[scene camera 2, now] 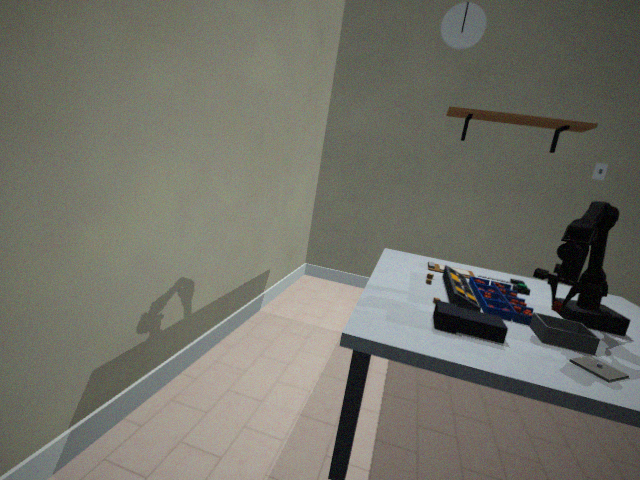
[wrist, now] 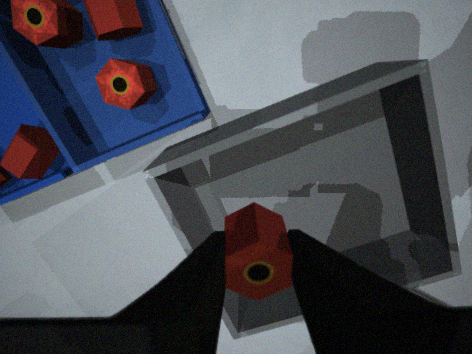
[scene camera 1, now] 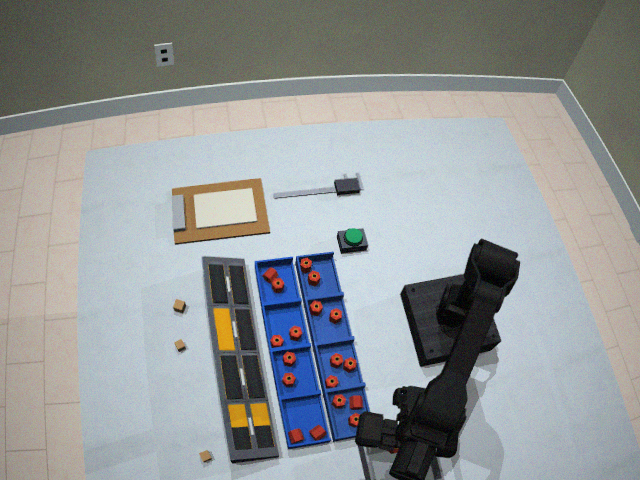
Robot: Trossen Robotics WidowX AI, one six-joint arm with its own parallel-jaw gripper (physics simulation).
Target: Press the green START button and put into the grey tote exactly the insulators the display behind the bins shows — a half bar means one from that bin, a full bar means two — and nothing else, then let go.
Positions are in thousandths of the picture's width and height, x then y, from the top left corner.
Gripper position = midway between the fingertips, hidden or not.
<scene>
gripper: scene camera 2 871, 639; wrist 543, 682; scene camera 1 616, 926
</scene>
